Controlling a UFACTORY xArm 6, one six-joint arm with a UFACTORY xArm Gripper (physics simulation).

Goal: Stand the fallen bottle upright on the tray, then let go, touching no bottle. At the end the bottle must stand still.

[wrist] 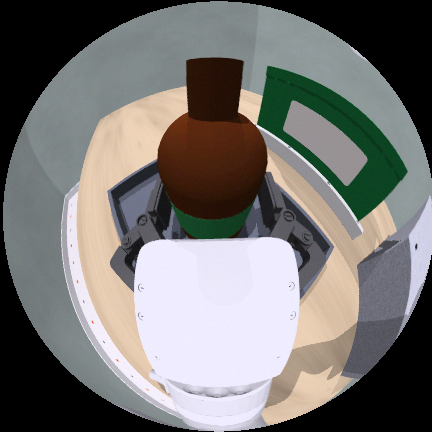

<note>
In view: my gripper (214, 181), a brown bottle (211, 160) and a rail (293, 158).
</note>
